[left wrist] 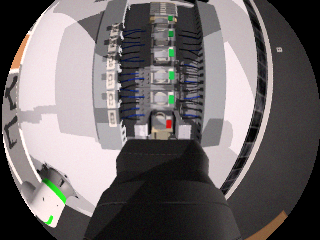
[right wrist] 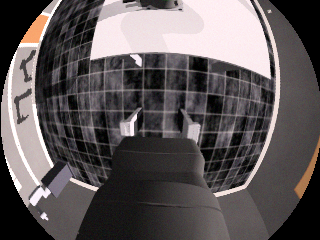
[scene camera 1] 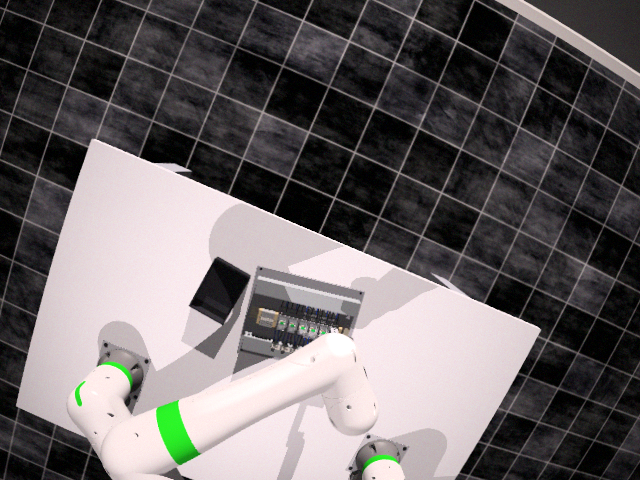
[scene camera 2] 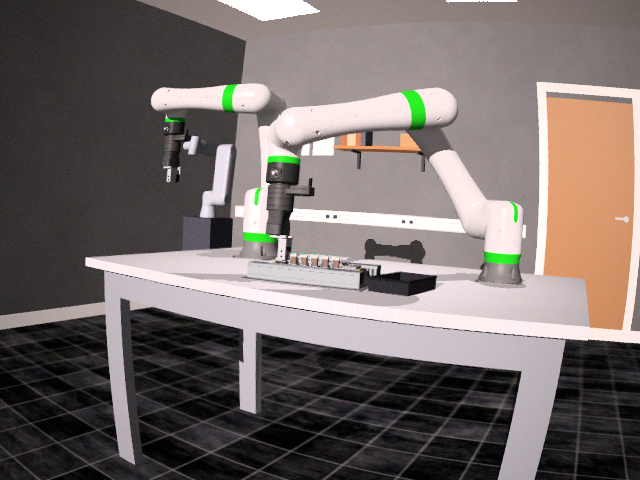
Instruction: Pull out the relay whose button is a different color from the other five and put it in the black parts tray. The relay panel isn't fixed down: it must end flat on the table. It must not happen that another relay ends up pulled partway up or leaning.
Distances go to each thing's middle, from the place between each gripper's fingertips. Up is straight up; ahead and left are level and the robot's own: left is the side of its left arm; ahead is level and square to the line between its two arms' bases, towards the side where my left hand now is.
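Black parts tray [scene camera 1: 220, 287]: 34 cm to the left of my left hand [scene camera 2: 284, 259], 5 cm below it. Grey relay panel [scene camera 1: 345, 302], from my left hand: 9 cm to the left, 1 cm behind, 4 cm below.
From my right hand: black parts tray 114 cm to the left, 39 cm ahead, 27 cm below; grey relay panel 89 cm to the left, 38 cm ahead, 26 cm below.
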